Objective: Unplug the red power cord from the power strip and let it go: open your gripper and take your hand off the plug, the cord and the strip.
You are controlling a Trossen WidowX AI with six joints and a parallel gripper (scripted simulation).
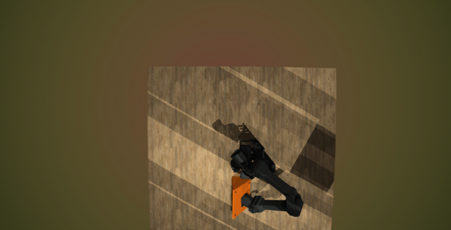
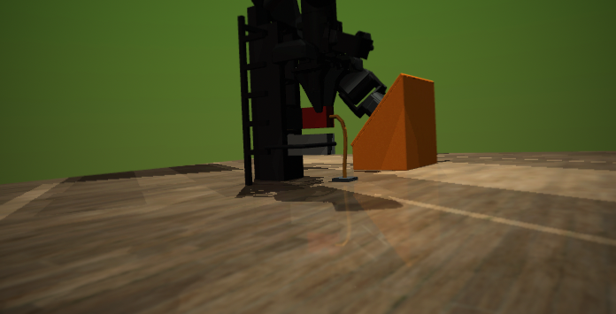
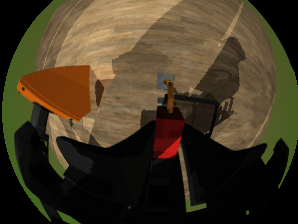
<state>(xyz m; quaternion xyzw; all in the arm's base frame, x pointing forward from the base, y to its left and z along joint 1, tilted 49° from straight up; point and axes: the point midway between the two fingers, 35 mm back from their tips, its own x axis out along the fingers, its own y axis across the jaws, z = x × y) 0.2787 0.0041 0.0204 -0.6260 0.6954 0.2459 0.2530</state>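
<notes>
The red plug lies 30 mm to the right of my gripper tip.
</notes>
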